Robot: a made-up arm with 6 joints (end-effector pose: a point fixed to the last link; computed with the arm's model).
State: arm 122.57 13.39 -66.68 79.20 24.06 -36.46
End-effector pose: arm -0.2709 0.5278 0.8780 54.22 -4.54 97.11
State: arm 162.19 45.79 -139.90 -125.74 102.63 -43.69
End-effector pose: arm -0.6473 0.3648 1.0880 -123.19 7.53 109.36
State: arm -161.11 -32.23 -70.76 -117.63 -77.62 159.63
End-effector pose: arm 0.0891 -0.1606 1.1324 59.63 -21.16 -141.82
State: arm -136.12 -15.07 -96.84 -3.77 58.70 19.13
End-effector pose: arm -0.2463 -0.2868 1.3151 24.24 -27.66 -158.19
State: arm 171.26 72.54 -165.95 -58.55 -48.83 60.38
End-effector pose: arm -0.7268 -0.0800 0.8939 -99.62 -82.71 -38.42
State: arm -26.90 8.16 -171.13 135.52 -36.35 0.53
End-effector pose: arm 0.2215 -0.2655 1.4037 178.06 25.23 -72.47
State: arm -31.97 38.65 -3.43 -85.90 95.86 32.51
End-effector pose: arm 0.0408 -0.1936 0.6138 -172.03 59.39 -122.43
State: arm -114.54 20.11 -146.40 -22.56 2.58 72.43
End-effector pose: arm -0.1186 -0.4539 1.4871 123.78 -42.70 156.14
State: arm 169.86 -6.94 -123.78 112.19 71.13 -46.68
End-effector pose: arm -0.2679 -0.0469 1.5144 133.42 -80.19 138.22
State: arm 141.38 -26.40 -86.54 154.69 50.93 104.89
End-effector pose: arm -0.2134 0.1434 1.3700 -152.14 -4.14 -129.14
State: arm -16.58 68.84 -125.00 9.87 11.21 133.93
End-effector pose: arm 0.8989 -0.2918 0.6154 51.08 56.44 -132.81
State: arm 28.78 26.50 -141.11 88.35 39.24 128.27
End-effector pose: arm 0.6377 0.3350 1.2772 -140.26 42.73 100.37
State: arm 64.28 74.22 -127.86 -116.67 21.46 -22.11
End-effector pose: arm 0.3336 0.7905 0.4200 -72.11 59.95 128.74
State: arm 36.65 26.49 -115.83 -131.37 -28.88 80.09
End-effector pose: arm 0.4114 0.5008 0.9592 -40.84 -29.03 106.71
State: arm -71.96 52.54 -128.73 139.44 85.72 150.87
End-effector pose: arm 0.3993 -0.7839 0.9130 -125.24 -15.56 68.84
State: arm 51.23 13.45 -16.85 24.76 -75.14 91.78
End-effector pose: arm 0.3251 0.2578 0.9273 89.92 9.97 -41.09
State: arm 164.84 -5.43 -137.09 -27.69 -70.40 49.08
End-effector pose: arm 0.0297 -0.1106 1.4245 -132.32 -10.93 7.28
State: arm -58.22 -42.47 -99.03 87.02 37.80 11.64
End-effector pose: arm -0.0048 0.0195 1.4895 128.24 -33.15 -92.33
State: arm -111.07 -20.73 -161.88 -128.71 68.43 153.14
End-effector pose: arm 0.0695 0.2606 1.5872 160.36 41.58 92.04
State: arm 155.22 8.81 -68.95 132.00 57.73 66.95
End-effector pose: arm -0.5478 0.2129 0.9326 -131.47 44.29 -127.37
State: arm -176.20 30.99 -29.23 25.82 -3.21 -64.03
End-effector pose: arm -0.4331 -0.0017 0.5820 6.56 23.35 -141.39
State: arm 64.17 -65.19 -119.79 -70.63 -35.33 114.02
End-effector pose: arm -0.4120 -0.4400 1.2401 -130.21 -29.78 -90.49
